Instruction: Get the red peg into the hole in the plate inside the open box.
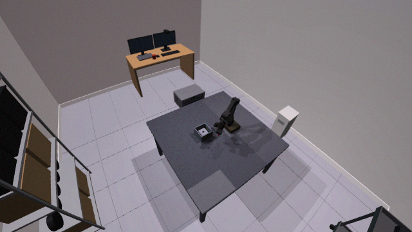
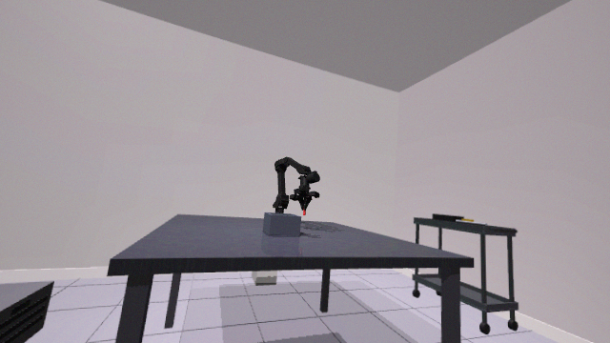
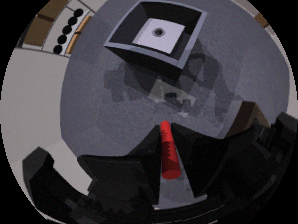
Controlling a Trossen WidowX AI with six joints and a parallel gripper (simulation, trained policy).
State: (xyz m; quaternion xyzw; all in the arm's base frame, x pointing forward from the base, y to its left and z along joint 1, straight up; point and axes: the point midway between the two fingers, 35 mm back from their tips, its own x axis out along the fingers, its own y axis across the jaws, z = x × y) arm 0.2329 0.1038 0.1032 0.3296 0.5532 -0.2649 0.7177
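Right now my gripper tip is 150 mm to the left of the grey box, 110 mm short of it and 100 mm above it. The rest, counted from my gripper tip: red peg: 10 mm to the left, 10 mm behind, 10 mm above.
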